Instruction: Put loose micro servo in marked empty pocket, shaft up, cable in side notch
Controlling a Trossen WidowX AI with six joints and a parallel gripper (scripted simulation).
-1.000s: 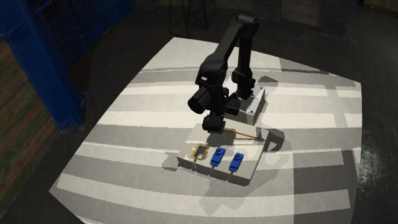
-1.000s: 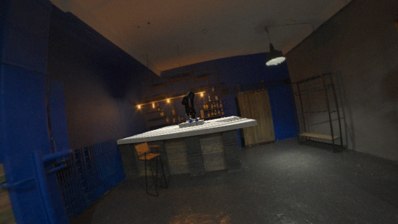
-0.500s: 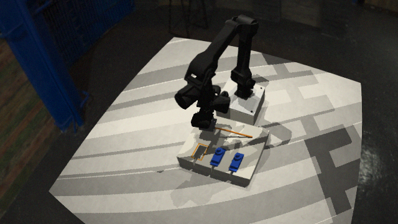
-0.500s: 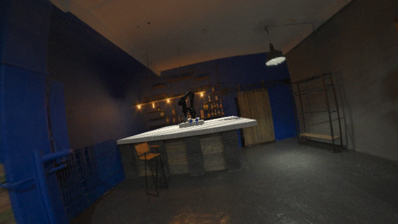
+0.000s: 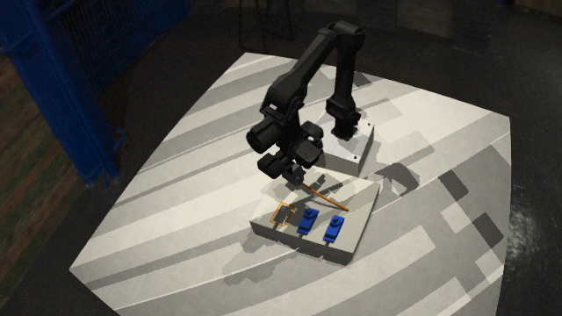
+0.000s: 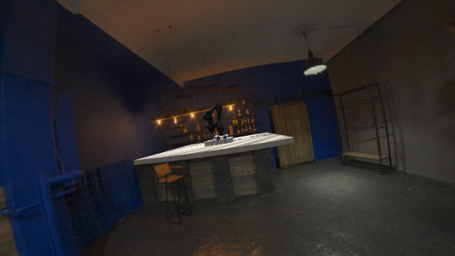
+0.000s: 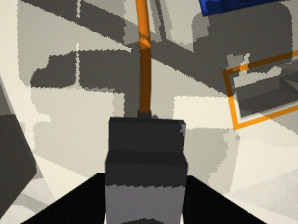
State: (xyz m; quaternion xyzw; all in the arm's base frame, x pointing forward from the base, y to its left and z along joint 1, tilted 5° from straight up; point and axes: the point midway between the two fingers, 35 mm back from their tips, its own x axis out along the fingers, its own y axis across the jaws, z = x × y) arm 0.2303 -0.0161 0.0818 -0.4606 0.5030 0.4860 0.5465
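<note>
The white deck is 100 mm below my gripper tip, 70 mm to the left of it and 30 mm behind it.
</note>
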